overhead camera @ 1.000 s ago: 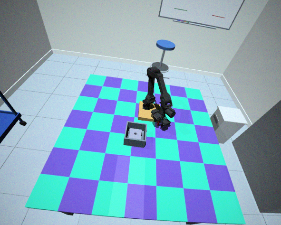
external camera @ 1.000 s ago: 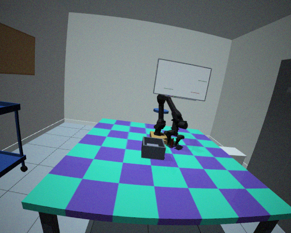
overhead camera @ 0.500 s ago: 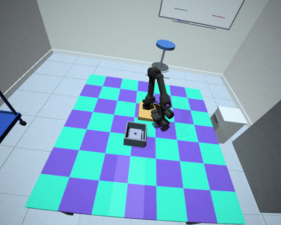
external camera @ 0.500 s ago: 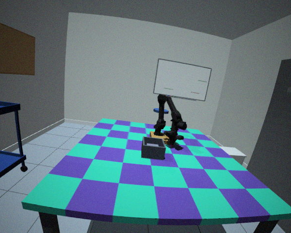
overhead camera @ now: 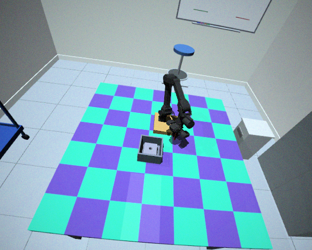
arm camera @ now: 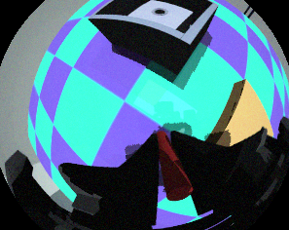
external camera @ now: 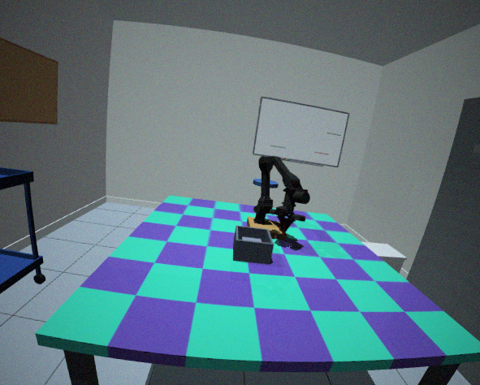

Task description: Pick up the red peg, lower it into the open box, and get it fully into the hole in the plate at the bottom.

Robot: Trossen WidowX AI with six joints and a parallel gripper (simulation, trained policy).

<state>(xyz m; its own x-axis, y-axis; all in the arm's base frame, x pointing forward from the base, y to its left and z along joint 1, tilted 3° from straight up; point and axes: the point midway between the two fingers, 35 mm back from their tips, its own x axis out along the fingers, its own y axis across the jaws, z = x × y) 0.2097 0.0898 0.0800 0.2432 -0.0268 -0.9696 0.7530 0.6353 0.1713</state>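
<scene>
The grey plate lies 16 cm to the right of my gripper tip, 10 cm ahead of it and 4 cm below it. Round my gripper tip: open box 16 cm to the right, 10 cm ahead, 6 cm below; red peg 2 cm above, 1 cm to the left, 1 cm behind.
</scene>
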